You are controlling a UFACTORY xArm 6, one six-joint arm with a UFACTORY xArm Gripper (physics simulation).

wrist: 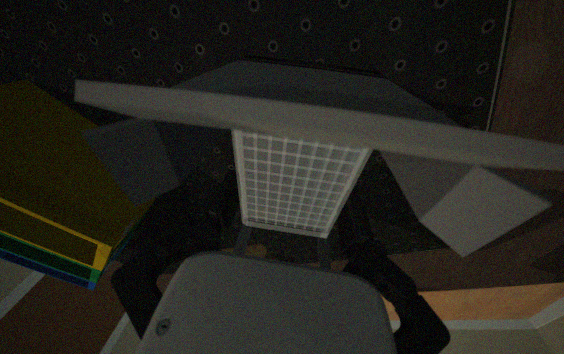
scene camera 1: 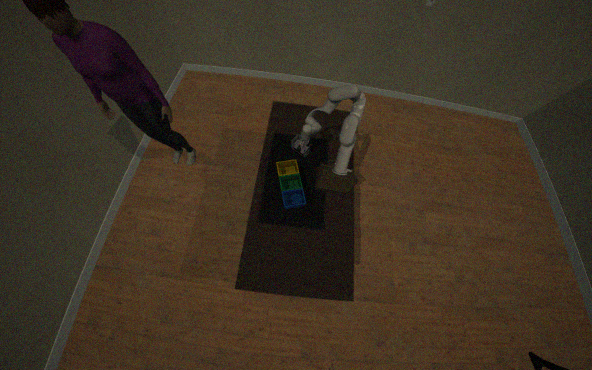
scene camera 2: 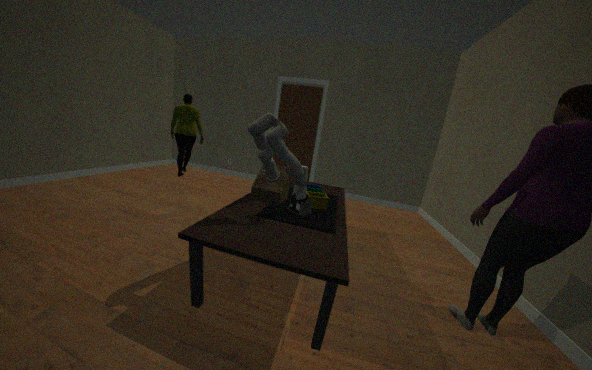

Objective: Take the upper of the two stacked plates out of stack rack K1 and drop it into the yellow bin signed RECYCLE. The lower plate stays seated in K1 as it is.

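Places are measured from the arm's base along level axes (x ahead, y left, z up), in metres.
Pixels of known places: gripper, fingertip midpoint: (wrist: 291, 190) (scene camera 1: 301, 147) (scene camera 2: 298, 207); arm's base, origin of the base link: (scene camera 1: 338, 172) (scene camera 2: 273, 175).
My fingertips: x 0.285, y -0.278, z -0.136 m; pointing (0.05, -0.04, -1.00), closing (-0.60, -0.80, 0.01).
Observation:
For each thing: its middle in the pictures, then the offset to it from my fingertips. "spot": a spot on its surface instead. Level surfaces: height alone.
- stack rack K1, body centre: (wrist: 292, 193) (scene camera 2: 299, 206) (scene camera 1: 301, 146) 0.006 m ahead, 0.006 m right, 0.011 m up
- upper plate, body centre: (wrist: 293, 180) 0.012 m ahead, 0.009 m right, 0.003 m up
- yellow bin, body centre: (wrist: 67, 223) (scene camera 1: 290, 184) (scene camera 2: 313, 195) 0.079 m ahead, 0.356 m left, 0.001 m up
- blue bin, surface spot: (scene camera 1: 294, 198) spot: 0.038 m ahead, 0.460 m left, 0.043 m down
- black mat, its level: 0.049 m down
- dark table, its level: 0.062 m down
My gripper (scene camera 1: 301, 145) (scene camera 2: 300, 200) (wrist: 291, 190) is over stack rack K1 (scene camera 2: 304, 211) (wrist: 300, 116), a grey frame with slanted sides. It is shut on the upper plate (wrist: 300, 175), a white plate with a fine grid of wells, seen between the dark fingers in the wrist view. The rack's broad rim covers one end of the plate. How high the plate sits in the rack is hard to tell. The lower plate cannot be made out. The yellow bin (scene camera 1: 287, 161) (scene camera 2: 320, 202) (wrist: 50, 150) stands beside the rack; its sign is not readable.
A green bin (scene camera 1: 290, 183) and a blue bin (scene camera 1: 294, 198) stand in line behind the yellow one. All stand on a black mat (scene camera 1: 310, 217) on the dark table (scene camera 1: 300, 265) (scene camera 2: 260, 240). A person in purple (scene camera 1: 105, 60) (scene camera 2: 555, 160) and one in yellow-green (scene camera 2: 186, 120) are on the floor.

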